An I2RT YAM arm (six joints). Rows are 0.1 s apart.
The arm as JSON. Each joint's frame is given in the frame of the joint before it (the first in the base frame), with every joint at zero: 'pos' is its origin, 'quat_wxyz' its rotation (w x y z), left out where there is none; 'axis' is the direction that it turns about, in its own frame. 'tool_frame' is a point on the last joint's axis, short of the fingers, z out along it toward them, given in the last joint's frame.
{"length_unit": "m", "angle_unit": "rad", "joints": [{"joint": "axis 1", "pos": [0.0, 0.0, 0.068], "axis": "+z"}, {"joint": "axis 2", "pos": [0.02, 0.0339, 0.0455], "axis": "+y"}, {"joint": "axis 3", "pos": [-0.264, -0.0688, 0.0], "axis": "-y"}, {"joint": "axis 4", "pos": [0.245, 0.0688, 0.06], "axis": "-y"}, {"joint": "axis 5", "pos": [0.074, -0.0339, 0.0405], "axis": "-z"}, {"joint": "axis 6", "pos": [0.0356, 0.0, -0.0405], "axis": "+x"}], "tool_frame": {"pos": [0.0, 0.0, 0.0], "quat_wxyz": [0.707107, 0.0, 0.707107, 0.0]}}
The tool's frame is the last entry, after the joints.
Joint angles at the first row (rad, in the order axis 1, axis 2, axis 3, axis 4, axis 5, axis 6):
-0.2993 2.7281 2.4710 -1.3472 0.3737 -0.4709
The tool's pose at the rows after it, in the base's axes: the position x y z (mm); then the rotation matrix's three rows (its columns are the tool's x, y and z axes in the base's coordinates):
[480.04 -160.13 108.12], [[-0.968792 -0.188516 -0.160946], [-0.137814 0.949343 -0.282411], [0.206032 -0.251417 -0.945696]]
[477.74 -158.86 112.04], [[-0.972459 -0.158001 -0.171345], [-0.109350 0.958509 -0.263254], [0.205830 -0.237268 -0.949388]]
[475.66 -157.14 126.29], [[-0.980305 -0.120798 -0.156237], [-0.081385 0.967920 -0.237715], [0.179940 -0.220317 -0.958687]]
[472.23 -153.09 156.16], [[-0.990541 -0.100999 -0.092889], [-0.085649 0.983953 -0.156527], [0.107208 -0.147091 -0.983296]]
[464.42 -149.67 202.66], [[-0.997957 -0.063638 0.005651], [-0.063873 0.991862 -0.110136], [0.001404 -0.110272 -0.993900]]
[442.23 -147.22 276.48], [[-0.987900 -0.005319 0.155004], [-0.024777 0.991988 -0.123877], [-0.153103 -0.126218 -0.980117]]
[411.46 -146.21 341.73], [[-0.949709 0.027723 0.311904], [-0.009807 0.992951 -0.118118], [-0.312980 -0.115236 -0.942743]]
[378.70 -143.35 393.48], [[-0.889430 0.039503 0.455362], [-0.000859 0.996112 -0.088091], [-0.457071 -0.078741 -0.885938]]
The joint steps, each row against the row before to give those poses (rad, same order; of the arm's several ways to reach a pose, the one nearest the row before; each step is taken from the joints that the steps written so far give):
-0.0003 -0.0004 0.0004 -0.0416 -0.0508 0.0149
-0.0001 -0.0080 -0.0001 -0.0240 -0.0160 0.0327
0.0000 -0.0294 0.0008 -0.0221 -0.0301 0.0317
-0.0011 -0.0637 0.0000 -0.0244 -0.0988 0.0004
-0.0034 -0.0991 0.0001 -0.0176 -0.0744 0.0210
-0.0119 -0.1618 -0.0001 -0.0129 -0.0340 0.0324
-0.0248 -0.1510 0.0001 0.0015 -0.0625 0.0050
-0.0282 -0.1278 0.0001 0.0079 -0.0893 0.0042

